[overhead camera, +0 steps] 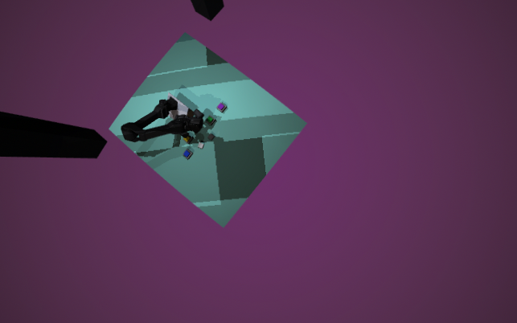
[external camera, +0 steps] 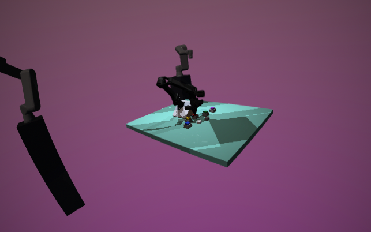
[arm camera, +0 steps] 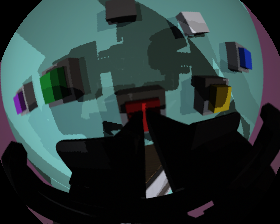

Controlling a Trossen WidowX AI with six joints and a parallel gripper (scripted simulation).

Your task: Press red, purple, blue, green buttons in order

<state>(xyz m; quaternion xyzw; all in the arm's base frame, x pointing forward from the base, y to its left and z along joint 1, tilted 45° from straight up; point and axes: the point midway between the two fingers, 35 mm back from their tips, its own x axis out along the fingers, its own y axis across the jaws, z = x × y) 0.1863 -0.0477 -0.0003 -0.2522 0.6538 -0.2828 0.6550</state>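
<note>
Now: gripper tip 1 cm above the red button. Also, from my gripper tip: yellow button (10 cm to the right); blue button (6 cm ahead, 18 cm to the right); green button (5 cm ahead, 9 cm to the left).
</note>
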